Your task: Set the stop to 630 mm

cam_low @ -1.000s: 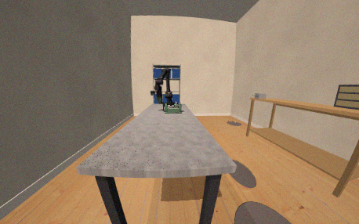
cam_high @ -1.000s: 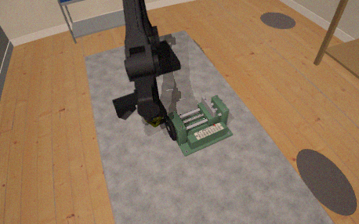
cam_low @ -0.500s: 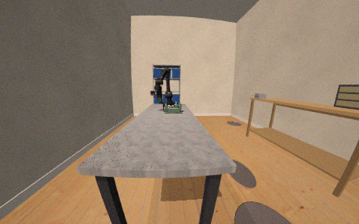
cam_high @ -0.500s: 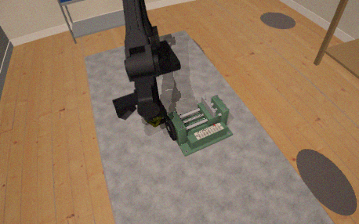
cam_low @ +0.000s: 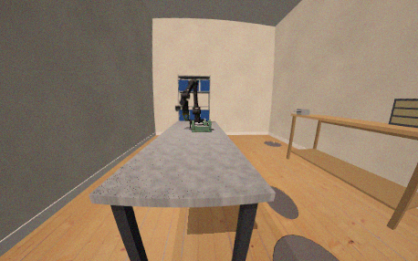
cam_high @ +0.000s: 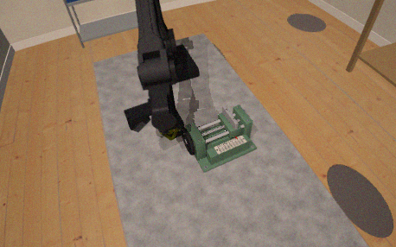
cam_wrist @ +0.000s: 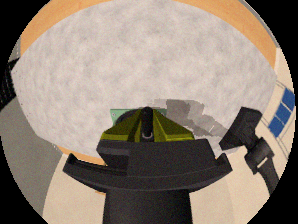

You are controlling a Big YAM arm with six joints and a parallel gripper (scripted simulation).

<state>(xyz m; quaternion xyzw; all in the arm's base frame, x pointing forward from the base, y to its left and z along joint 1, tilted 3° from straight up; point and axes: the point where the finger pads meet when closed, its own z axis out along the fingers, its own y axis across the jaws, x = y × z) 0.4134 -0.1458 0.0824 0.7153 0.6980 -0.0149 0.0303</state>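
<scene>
Right now my hand is 3 cm to the right of the black handwheel and 1 cm above it. From my hand the other things lie so: grey stop block (20 cm to the left, 3 cm ahead, 2 cm below).
</scene>
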